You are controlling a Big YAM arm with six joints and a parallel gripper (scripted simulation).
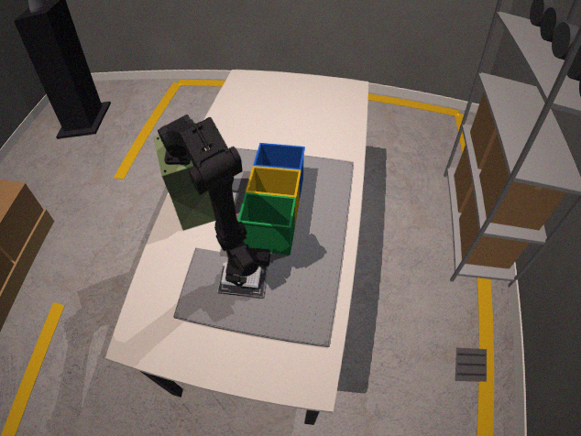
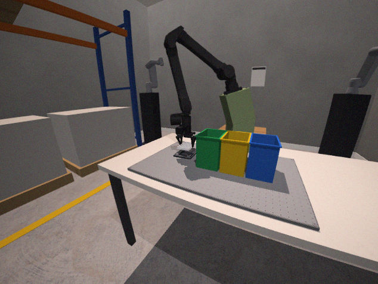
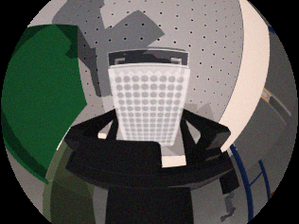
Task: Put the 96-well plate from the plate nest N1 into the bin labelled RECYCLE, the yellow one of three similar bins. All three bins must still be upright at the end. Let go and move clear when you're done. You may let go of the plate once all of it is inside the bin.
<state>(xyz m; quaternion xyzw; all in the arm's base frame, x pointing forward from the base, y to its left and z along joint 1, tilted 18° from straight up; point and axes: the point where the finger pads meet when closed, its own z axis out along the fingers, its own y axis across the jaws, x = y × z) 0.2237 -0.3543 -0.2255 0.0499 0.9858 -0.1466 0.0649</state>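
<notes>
The dark plate nest is 50 mm below my hand. Also, from my hand: white 96-well plate (right at my hand); green bin (180 mm to the left, 90 mm ahead, 30 mm above); yellow bin (310 mm to the left, 110 mm ahead, 30 mm above).
</notes>
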